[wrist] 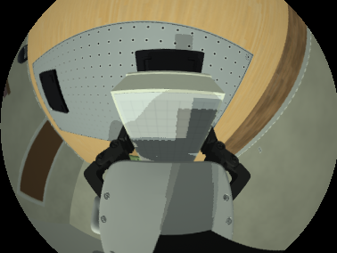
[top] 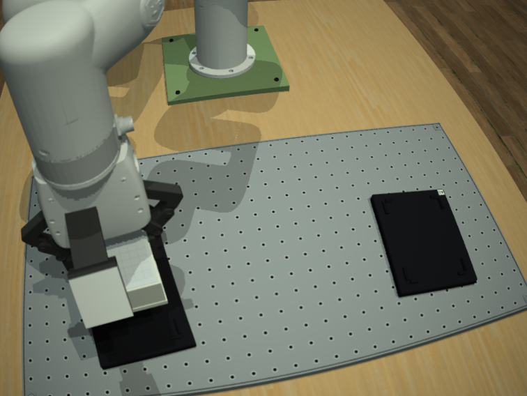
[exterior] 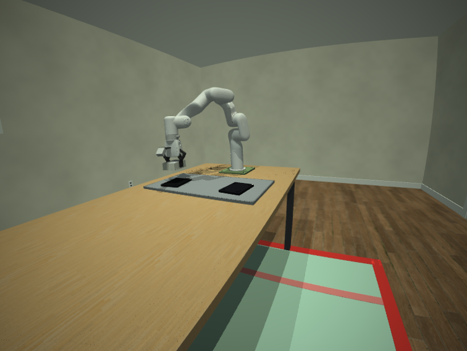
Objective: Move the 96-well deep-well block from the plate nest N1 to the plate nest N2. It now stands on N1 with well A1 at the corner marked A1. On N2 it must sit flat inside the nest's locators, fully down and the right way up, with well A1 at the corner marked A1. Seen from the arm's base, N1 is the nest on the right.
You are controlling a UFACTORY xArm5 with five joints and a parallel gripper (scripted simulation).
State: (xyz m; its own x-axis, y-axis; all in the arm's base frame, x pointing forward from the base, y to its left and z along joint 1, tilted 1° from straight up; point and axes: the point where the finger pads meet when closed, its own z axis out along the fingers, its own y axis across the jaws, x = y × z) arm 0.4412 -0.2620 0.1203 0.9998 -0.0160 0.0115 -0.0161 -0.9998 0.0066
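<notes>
Now: hand right at the deep-well block.
</notes>
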